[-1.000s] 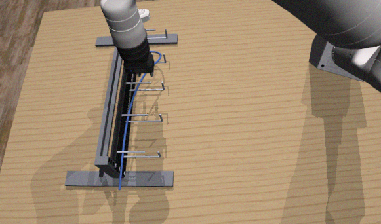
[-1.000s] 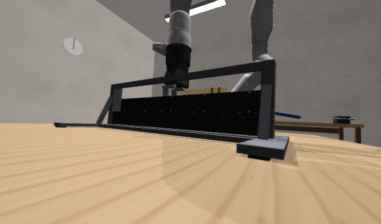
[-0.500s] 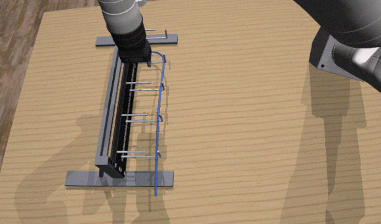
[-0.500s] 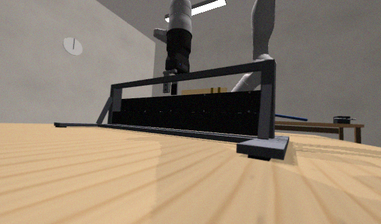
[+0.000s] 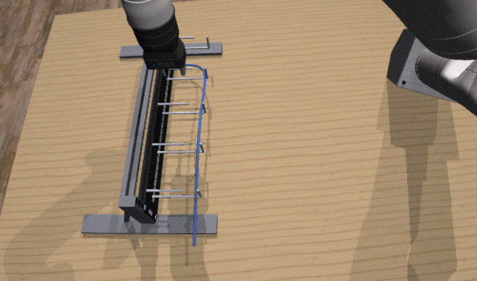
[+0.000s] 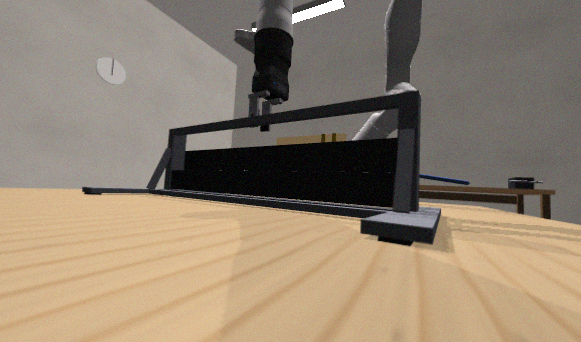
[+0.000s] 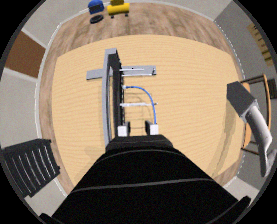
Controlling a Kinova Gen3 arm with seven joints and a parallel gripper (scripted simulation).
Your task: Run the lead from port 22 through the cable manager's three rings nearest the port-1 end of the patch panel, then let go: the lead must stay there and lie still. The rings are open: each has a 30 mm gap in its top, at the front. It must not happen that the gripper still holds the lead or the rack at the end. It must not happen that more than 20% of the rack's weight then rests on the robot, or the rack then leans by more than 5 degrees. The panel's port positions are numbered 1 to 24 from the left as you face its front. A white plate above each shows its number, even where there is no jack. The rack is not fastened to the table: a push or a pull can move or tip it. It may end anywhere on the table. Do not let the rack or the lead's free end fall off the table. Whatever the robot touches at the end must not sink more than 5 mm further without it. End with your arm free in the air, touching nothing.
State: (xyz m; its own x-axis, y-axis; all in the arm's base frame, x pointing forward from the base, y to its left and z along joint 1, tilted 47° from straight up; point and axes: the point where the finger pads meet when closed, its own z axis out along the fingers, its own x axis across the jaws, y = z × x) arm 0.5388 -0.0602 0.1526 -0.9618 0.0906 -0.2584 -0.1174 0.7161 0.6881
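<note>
The rack is 90 mm below my hand, 60 mm to the left of it and 50 mm ahead of it.
</note>
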